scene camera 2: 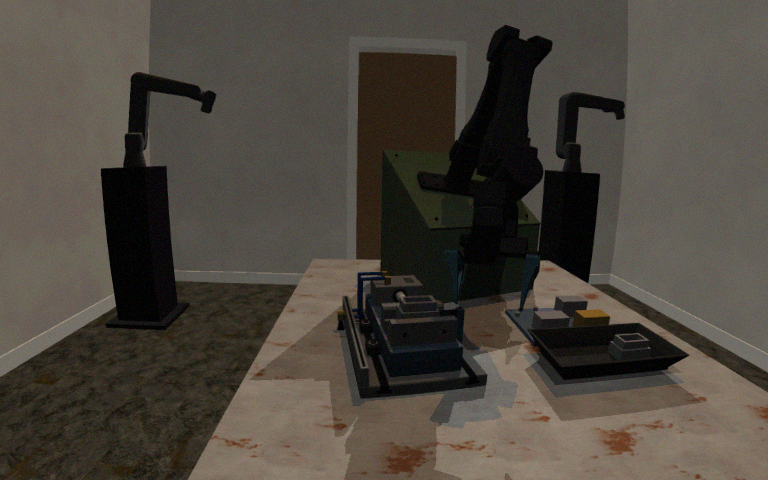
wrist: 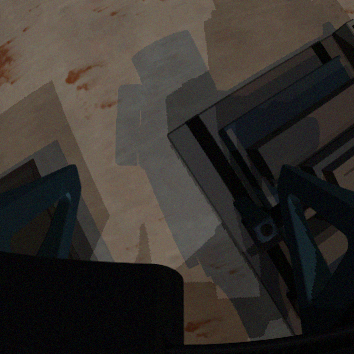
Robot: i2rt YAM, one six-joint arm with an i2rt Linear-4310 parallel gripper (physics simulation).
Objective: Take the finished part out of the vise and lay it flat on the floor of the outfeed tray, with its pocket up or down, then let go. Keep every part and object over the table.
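Frame: origin at the arm's base, x left, y back, z up, level; metres.
Seen in the pictures: gripper, fingertip midpoint: (scene camera 2: 487, 306) (wrist: 178, 175); arm's base at its link origin: (scene camera 2: 454, 186).
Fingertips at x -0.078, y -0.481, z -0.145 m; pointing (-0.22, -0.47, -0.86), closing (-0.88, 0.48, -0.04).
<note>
Offsets run from my fingertips to a thing's top centre. "spot": to the spot under its first point.
The finished part @(dx -0.096, dy +0.049, dz -0.003 m) (scene camera 2: 417, 306), a small grey block with its pocket up, sits between the jaws of the vise @(dx -0.106, dy +0.114, dz -0.019 m) (scene camera 2: 423, 358) (wrist: 287, 112). In the wrist view the vise is at the right, partly behind one finger, and I cannot make out the part clearly. My gripper (scene camera 2: 489, 304) (wrist: 178, 175) is open and empty above the table. In the scene view its fingers hang to the right of the vise, one near the vise and the other toward the tray side. The dark outfeed tray (scene camera 2: 614, 370) stands right of the vise.
Another grey pocketed part @(dx +0.278, dy -0.005, dz -0.071 m) (scene camera 2: 629, 345) is in the tray, toward its right side. Behind the tray, a blue-grey plate @(dx +0.237, dy +0.166, dz -0.110 m) (scene camera 2: 518, 320) lies near two grey blocks @(dx +0.286, dy +0.209, dz -0.074 m) (scene camera 2: 570, 304) @(dx +0.189, dy +0.127, dz -0.074 m) (scene camera 2: 550, 318) and a yellow block @(dx +0.280, dy +0.120, dz -0.074 m) (scene camera 2: 591, 316). A green sloped cabinet (scene camera 2: 407, 237) stands behind the vise. A blue bracket @(spot: dx -0.179, dy +0.183, dz -0.040 m) (scene camera 2: 360, 294) rises at the vise's left.
</note>
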